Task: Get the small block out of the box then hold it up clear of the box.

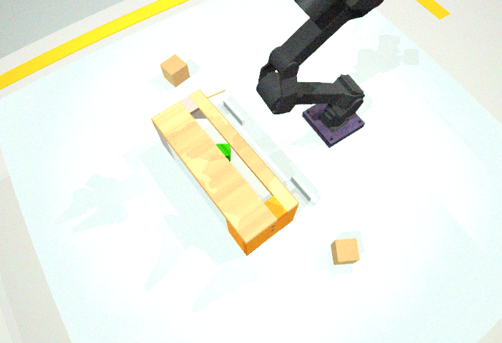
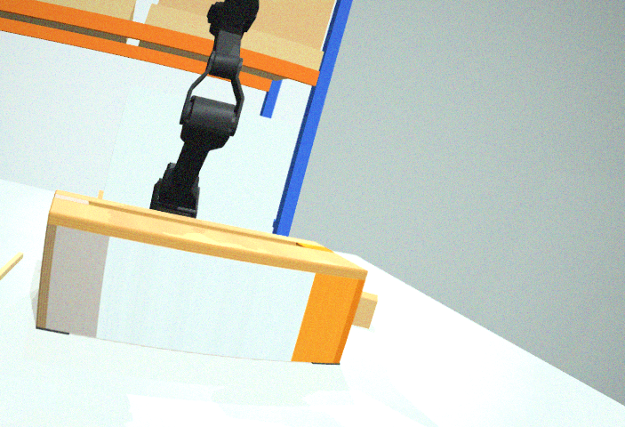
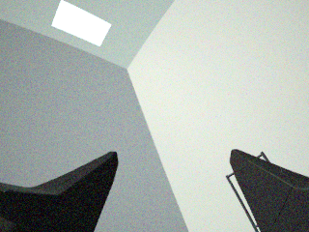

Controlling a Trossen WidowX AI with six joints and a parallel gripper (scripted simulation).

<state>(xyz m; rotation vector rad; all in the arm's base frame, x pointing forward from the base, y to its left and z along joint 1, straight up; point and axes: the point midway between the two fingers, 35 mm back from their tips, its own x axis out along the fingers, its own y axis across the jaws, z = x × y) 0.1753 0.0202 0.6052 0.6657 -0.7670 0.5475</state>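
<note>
Right now my gripper tip is 110 mm short of the long wooden box, 60 mm to the left of it and 590 mm above it. The rest, counted from my gripper tip: green block: 130 mm ahead, 90 mm to the right, 570 mm below; then tan cube: 70 mm ahead, 430 mm to the right, 620 mm below; then thin wooden stick: 80 mm ahead, 310 mm to the right, 650 mm below.
</note>
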